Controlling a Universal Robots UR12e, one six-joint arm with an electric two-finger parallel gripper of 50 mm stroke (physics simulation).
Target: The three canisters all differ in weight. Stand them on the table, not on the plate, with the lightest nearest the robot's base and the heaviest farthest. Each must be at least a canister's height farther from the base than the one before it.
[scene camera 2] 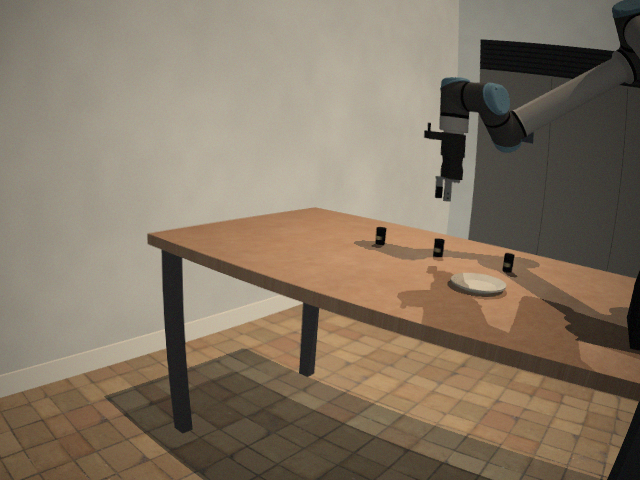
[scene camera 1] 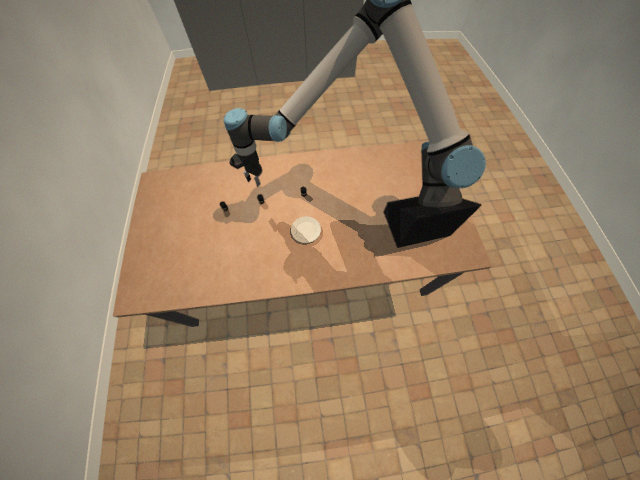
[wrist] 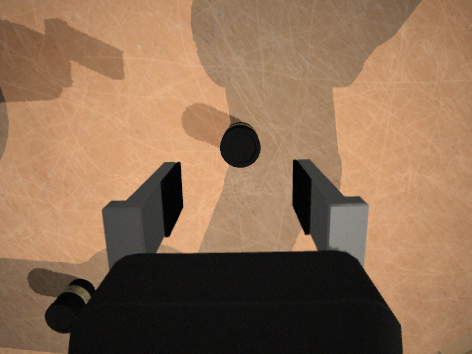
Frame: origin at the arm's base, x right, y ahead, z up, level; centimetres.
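Where they show: gripper, fingertip midpoint: (scene camera 2: 442, 199) (scene camera 1: 254, 182) (wrist: 237, 184); arm's base, link origin: (scene camera 1: 439, 201).
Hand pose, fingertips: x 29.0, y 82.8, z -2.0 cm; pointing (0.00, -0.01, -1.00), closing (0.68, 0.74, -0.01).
Note:
Each offset is from my fingertips to the centre of the thing. Level surfaces: height alone.
Three small black canisters stand upright on the brown table {dz -17.2 cm} (scene camera 1: 170, 258) (scene camera 2: 268, 258). The canister nearest the robot's base (scene camera 1: 303, 191) (scene camera 2: 508, 262) (wrist: 70, 306) is at the lower left in the wrist view. The middle canister {dy -0.3, dx +0.4, dz -14.6 cm} (scene camera 1: 261, 198) (scene camera 2: 438, 248) (wrist: 240, 145) is beyond the fingertips in the wrist view. The farthest canister {dy +19.6, dx +0.1, dz -14.6 cm} (scene camera 1: 223, 206) (scene camera 2: 380, 236) is left in both scene views. The white plate {dy -20.6, dx -21.7, dz -16.4 cm} (scene camera 1: 306, 229) (scene camera 2: 478, 283) has no canister on it. My gripper (scene camera 1: 252, 180) (scene camera 2: 443, 196) (wrist: 237, 184) is open and empty, pointing down high above the table, over the area of the middle canister.
The black robot mount (scene camera 1: 431, 222) stands at the table's right end in scene camera 1. A grey cabinet (scene camera 1: 273, 41) (scene camera 2: 547, 155) stands behind the table. Arm shadows fall across the table and the canisters.

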